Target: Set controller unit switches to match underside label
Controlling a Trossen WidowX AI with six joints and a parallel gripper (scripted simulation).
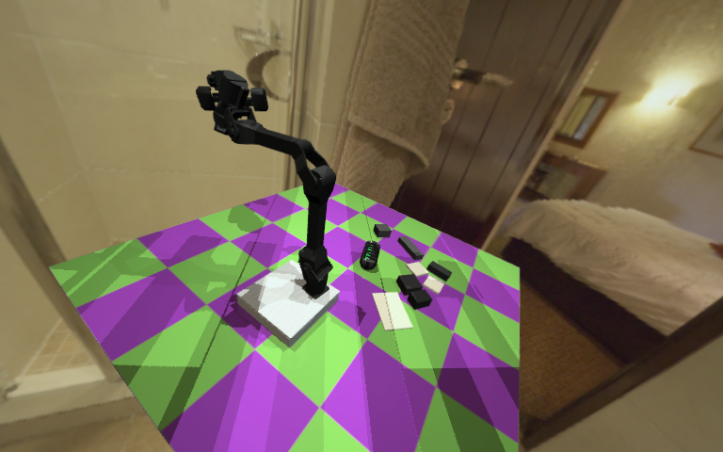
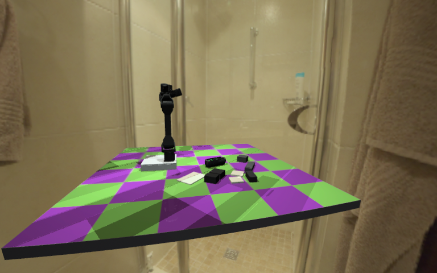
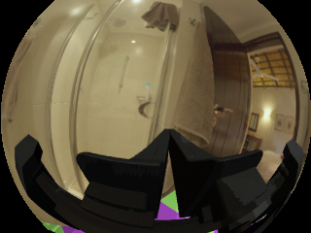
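Now: gripper tip 490 mm short of the small dark block, 400 mm to the left of it and 520 mm above it. Also, from my gripper tip: white card (110 mm ahead, 690 mm to the right, 540 mm below); then long dark bar (500 mm ahead, 570 mm to the right, 530 mm below).
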